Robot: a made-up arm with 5 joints.
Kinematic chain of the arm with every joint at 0, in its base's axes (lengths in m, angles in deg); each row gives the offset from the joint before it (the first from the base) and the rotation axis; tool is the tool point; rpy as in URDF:
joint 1: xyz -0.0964 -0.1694 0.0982 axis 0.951 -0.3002 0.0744
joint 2: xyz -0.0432 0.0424 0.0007 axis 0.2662 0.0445 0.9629
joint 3: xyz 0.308 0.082 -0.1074 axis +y
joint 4: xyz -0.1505 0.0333 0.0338 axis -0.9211 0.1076 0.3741
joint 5: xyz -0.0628 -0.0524 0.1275 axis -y
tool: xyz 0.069 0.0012 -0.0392 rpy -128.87 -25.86 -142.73
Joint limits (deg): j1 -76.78..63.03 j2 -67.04..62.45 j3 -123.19..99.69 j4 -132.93..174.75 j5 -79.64..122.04
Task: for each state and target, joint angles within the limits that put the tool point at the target. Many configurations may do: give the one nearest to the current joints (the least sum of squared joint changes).
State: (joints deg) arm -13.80 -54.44 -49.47 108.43 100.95
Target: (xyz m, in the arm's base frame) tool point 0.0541 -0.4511 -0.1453
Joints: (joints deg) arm -49.34 -67.04 -45.97 131.82 111.42
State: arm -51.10 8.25 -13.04 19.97 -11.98
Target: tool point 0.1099 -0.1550 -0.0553
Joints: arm -76.78 -21.37 17.61 54.02 5.68
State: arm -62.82 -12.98 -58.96 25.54 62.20
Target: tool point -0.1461 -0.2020 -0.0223
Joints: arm -73.36 -3.00 -48.43 1.06 81.85
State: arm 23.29 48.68 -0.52 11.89 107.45
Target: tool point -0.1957 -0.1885 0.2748
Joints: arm 51.16 58.47 -4.91 7.96 116.36
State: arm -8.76 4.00 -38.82 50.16 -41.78
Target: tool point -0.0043 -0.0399 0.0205
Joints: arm -1.72 -11.69 -24.25 50.92 -32.68
